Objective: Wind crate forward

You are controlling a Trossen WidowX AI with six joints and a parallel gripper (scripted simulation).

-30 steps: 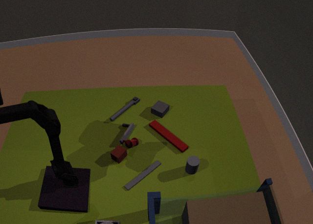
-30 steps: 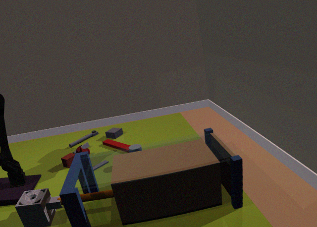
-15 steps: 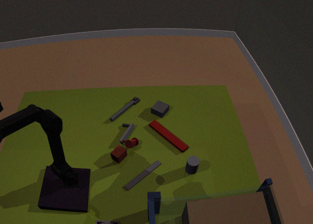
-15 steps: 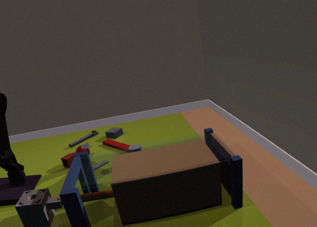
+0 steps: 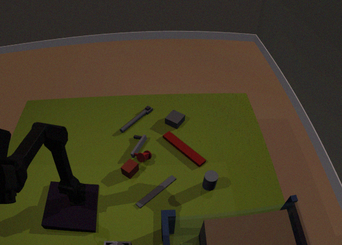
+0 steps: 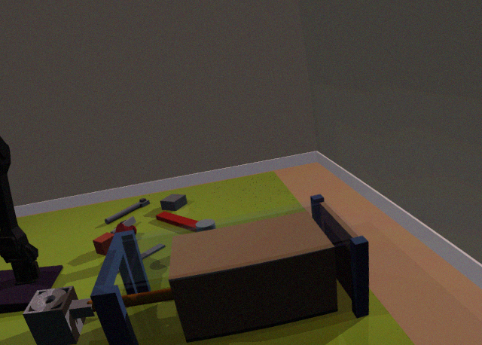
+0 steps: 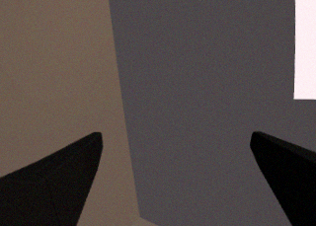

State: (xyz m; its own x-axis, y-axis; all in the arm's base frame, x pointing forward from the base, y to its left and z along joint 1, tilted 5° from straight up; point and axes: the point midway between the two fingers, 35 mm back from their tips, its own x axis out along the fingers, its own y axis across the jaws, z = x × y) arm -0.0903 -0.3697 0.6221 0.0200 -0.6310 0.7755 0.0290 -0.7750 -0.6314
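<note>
Right now the winch handle is 34 cm ahead of my gripper tip, 58 cm to the left of it and 67 cm below it. Round my gripper tip: flat grey strip 37 cm ahead, 36 cm to the left, 69 cm below; blue steel frame 35 cm ahead, 6 cm to the left, 58 cm below; grey winch 17 cm ahead, 8 cm to the left, 66 cm below.
</note>
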